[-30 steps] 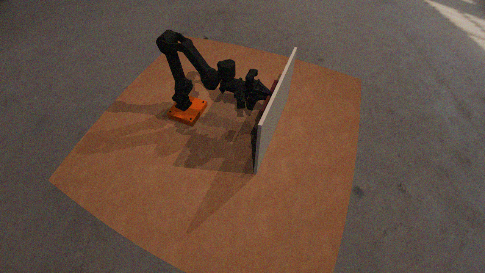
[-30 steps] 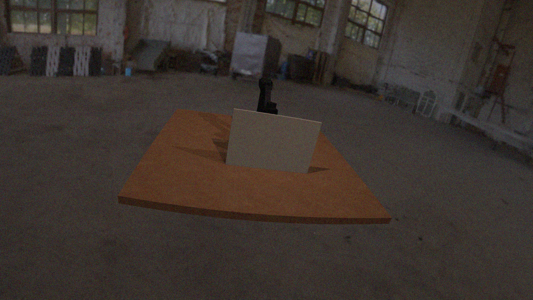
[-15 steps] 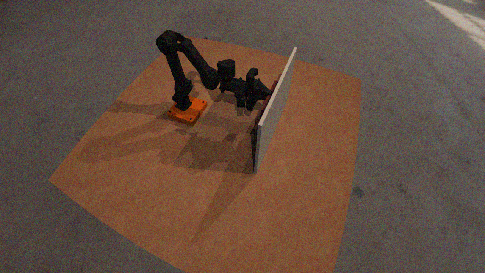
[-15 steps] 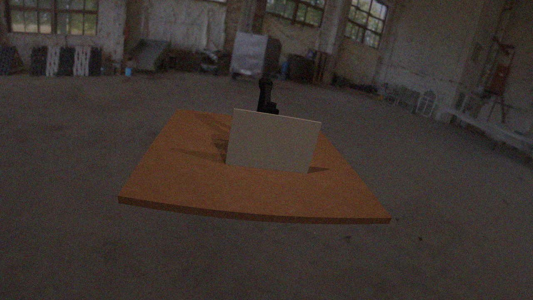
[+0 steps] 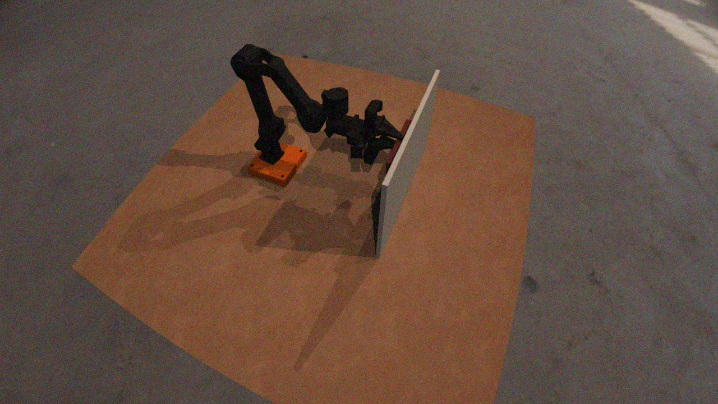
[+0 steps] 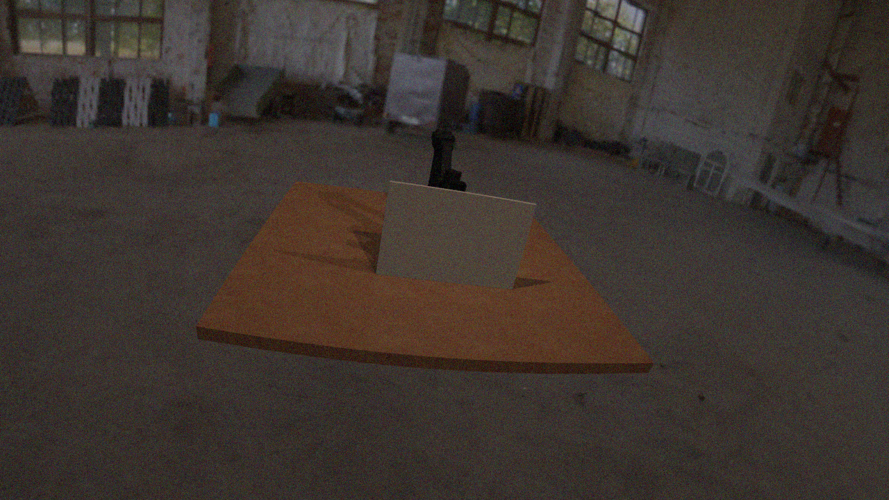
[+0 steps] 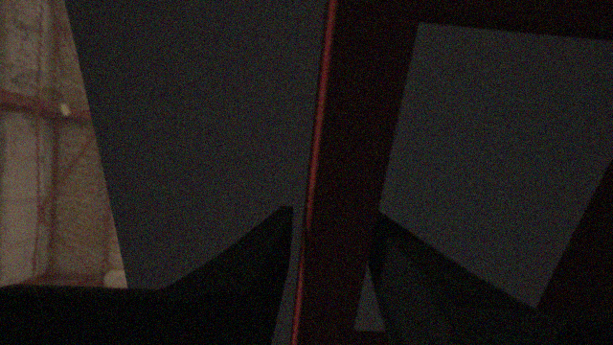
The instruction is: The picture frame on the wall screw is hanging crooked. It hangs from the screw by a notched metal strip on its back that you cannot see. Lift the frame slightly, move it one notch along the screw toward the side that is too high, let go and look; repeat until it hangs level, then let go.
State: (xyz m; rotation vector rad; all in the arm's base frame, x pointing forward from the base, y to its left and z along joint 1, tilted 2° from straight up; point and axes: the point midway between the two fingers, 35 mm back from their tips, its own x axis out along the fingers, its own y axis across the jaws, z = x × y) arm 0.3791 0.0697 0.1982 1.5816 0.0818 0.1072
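The dark red picture frame is 10 mm ahead of my gripper tip and 60 mm below it. Also, from my gripper tip: white wall panel 10 mm ahead, 10 mm to the left, 70 mm below.
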